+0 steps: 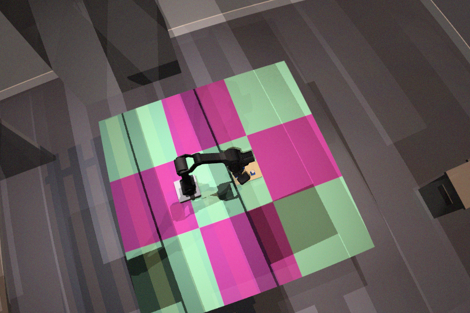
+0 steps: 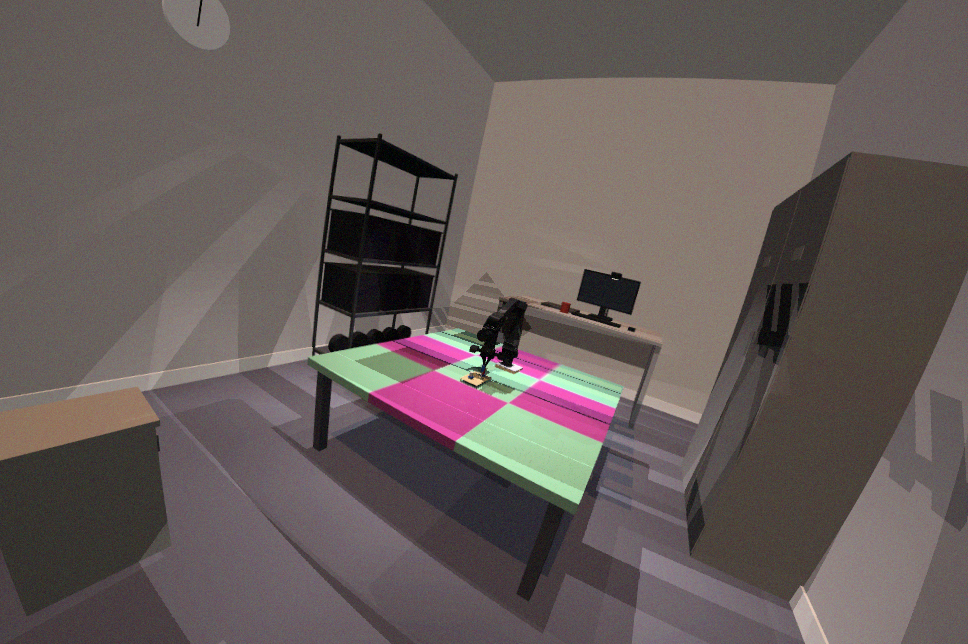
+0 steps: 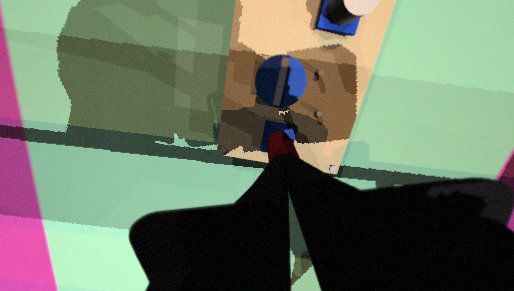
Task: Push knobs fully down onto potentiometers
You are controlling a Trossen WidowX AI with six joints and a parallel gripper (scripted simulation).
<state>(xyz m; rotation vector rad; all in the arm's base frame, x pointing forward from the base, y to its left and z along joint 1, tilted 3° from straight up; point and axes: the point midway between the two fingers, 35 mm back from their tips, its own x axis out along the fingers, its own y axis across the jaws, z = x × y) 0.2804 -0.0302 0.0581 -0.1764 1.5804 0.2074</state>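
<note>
Now: the dark blue knob 40 mm ahead of my gripper tip, 10 mm to the left of it and 20 mm above it. From my gripper tip the other things lie so: red knob: 10 mm below.
</note>
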